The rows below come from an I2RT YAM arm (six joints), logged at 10 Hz.
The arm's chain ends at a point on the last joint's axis. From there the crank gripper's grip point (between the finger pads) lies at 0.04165 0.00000 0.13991 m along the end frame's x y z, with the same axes.
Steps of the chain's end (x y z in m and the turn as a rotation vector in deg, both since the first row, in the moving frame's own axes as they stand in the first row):
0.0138 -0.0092 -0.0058 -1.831 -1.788 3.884
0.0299 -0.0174 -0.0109 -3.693 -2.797 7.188
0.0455 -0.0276 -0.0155 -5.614 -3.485 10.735
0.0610 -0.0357 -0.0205 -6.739 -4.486 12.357
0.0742 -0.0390 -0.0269 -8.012 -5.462 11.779
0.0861 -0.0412 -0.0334 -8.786 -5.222 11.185
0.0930 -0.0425 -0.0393 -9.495 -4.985 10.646
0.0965 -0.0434 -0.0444 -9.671 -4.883 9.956
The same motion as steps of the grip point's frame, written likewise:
0.0092 -0.0020 -0.0047 -1.831 -1.788 3.884
0.0222 -0.0036 -0.0095 -3.693 -2.797 7.188
0.0350 -0.0069 -0.0143 -5.614 -3.485 10.735
0.0473 -0.0115 -0.0192 -6.739 -4.486 12.357
0.0580 -0.0123 -0.0256 -8.012 -5.462 11.779
0.0705 -0.0129 -0.0325 -8.786 -5.222 11.185
0.0780 -0.0128 -0.0388 -9.495 -4.985 10.646
0.0819 -0.0136 -0.0440 -9.671 -4.883 9.956

